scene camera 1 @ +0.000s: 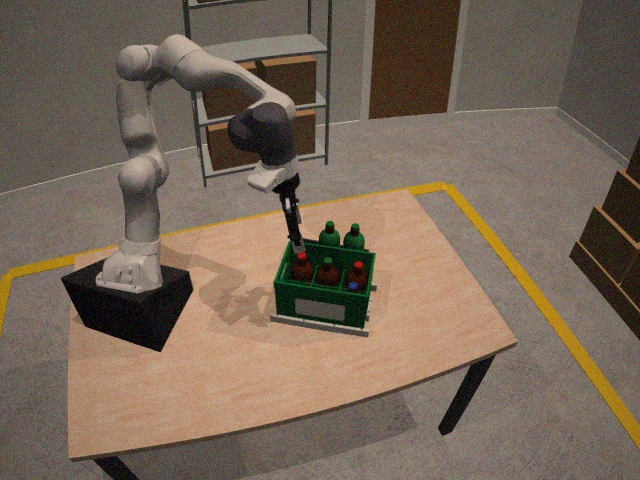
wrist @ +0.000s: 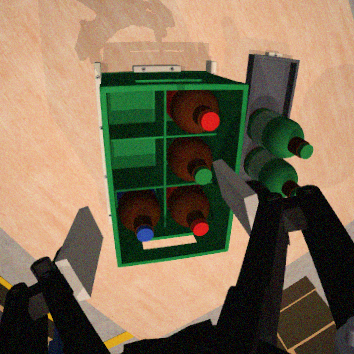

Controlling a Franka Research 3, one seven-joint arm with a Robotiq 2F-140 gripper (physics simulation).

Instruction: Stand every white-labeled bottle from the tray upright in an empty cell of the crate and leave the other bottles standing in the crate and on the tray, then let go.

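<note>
Blue-capped bottle (wrist: 139, 210). Green-capped bottle (wrist: 189, 158). Red-capped brown bottle (wrist: 196, 110). Another red-capped brown bottle (wrist: 188, 205). Gripper (scene camera 1: 298, 237), also (wrist: 155, 200).
</note>
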